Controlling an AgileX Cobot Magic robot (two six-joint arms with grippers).
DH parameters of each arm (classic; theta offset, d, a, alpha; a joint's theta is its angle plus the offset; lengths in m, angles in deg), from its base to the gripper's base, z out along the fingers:
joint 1: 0 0.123 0 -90
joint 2: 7.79 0 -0.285 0
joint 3: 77.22 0 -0.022 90
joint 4: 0 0.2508 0 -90
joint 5: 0 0 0.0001 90
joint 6: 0 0.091 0 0
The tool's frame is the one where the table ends.
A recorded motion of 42 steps. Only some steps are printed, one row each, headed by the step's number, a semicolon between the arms.
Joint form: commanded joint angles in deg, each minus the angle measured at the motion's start. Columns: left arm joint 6, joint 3, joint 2, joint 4, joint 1, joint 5; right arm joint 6, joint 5, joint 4, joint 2, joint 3, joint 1.
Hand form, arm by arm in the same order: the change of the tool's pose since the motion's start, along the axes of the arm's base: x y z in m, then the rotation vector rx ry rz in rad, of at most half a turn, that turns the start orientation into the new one. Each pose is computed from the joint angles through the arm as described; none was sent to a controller.
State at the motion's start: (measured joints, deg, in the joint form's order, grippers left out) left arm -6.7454 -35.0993 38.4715 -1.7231 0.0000 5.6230; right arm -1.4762 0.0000 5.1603 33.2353 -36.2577 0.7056
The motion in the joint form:
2: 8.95 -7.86 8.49 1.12 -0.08 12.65; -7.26 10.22 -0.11 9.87 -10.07 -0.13
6: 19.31 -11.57 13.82 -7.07 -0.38 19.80; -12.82 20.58 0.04 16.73 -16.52 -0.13
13: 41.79 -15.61 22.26 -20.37 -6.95 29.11; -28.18 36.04 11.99 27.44 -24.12 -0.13
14: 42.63 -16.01 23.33 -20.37 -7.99 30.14; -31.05 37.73 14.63 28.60 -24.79 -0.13
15: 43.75 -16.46 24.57 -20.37 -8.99 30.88; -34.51 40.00 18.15 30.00 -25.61 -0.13
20: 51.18 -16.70 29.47 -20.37 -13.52 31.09; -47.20 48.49 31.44 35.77 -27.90 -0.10
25: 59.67 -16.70 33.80 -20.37 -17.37 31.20; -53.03 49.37 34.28 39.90 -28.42 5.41
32: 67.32 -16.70 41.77 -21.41 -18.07 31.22; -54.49 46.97 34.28 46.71 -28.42 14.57
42: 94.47 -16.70 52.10 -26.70 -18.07 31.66; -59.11 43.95 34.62 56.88 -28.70 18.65
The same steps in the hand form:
2: 0.0290 -0.0003 0.0034 0.1736 0.2305 -0.0343; 0.0358 0.0015 0.0191 -0.1327 0.1715 0.0065
6: 0.0467 -0.0070 -0.0019 0.2067 0.3701 -0.1262; 0.0617 0.0032 0.0204 -0.2325 0.3537 0.0390
13: 0.0699 -0.0455 -0.0179 0.3692 0.5103 -0.4725; 0.1005 0.0165 0.0061 -0.3091 0.6246 0.2358
14: 0.0721 -0.0503 -0.0209 0.3863 0.5310 -0.5067; 0.1043 0.0196 0.0040 -0.3158 0.6454 0.2778
15: 0.0753 -0.0550 -0.0240 0.4079 0.5482 -0.5400; 0.1085 0.0240 0.0016 -0.3182 0.6690 0.3355
20: 0.0865 -0.0762 -0.0429 0.5438 0.5812 -0.6831; 0.1252 0.0418 -0.0109 -0.3108 0.7345 0.5777
25: 0.0934 -0.0955 -0.0618 0.6929 0.5917 -0.8266; 0.1360 0.0701 -0.0250 -0.3828 0.7441 0.7347
32: 0.1117 -0.1057 -0.0984 0.7803 0.6746 -0.9415; 0.1495 0.1161 -0.0564 -0.4472 0.7996 0.8816
42: 0.1287 -0.1163 -0.1483 1.0422 0.6297 -1.2425; 0.1746 0.1450 -0.1081 -0.5205 0.8891 0.9648

